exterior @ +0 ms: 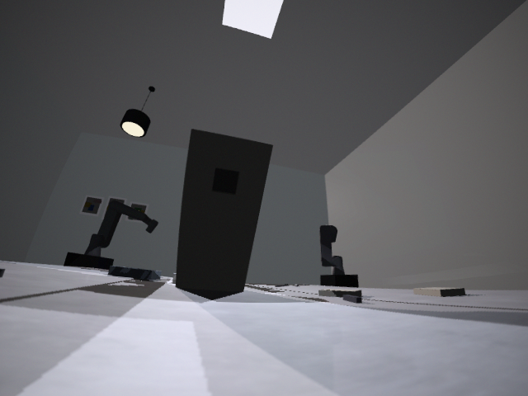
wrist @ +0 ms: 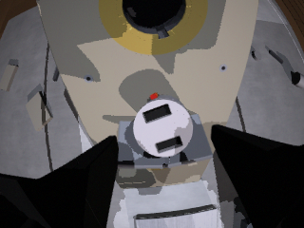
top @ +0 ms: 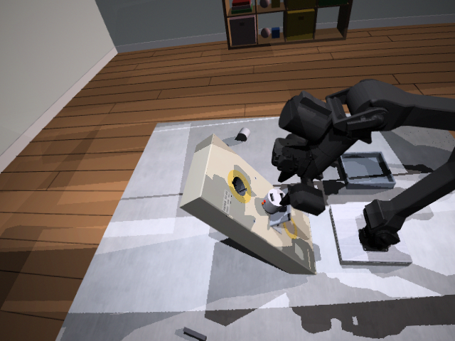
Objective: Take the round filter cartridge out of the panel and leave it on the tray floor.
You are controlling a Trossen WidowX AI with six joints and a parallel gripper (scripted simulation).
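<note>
Right now my gripper tip is 3 cm above the round filter cartridge and 1 cm short of it. Round my gripper tip: grey tray (31 cm behind, 29 cm to the right, 24 cm below); then small grey cylinder (50 cm to the right, 23 cm below, 14 cm ahead).
</note>
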